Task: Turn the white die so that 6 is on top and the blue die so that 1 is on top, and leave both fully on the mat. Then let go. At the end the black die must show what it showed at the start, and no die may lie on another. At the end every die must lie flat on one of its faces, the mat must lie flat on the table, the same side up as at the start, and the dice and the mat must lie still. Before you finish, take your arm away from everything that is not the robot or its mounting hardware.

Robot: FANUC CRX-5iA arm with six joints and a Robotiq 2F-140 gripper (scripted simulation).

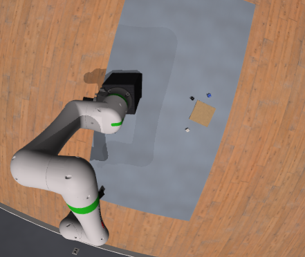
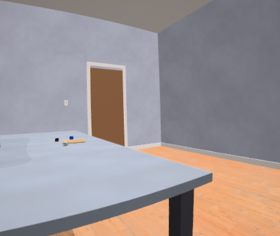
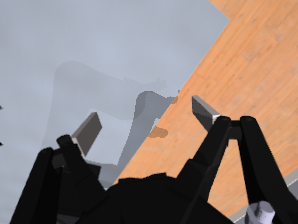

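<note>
Right now my hand is 500 mm short of the white die, 410 mm to the right of it and 340 mm above it. The rest, counted from my hand: blue die 590 mm ahead, 660 mm to the left, 340 mm below; black die 480 mm ahead, 620 mm to the left, 340 mm below; tan mat 580 mm ahead, 530 mm to the left, 350 mm below.
</note>
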